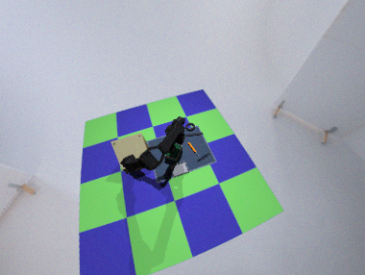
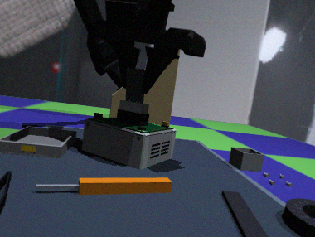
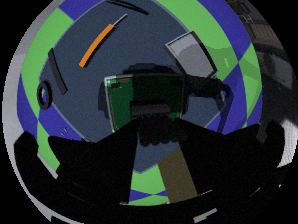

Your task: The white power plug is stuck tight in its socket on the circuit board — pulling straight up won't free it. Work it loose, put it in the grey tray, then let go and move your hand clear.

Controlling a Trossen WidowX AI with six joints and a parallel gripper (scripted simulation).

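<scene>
My gripper tip is now 2 cm above the white power plug. The rest, counted from my gripper tip: black bar: 22 cm ahead, 10 cm to the left, 10 cm below; then dark mat: 5 cm ahead, 11 cm below.
</scene>
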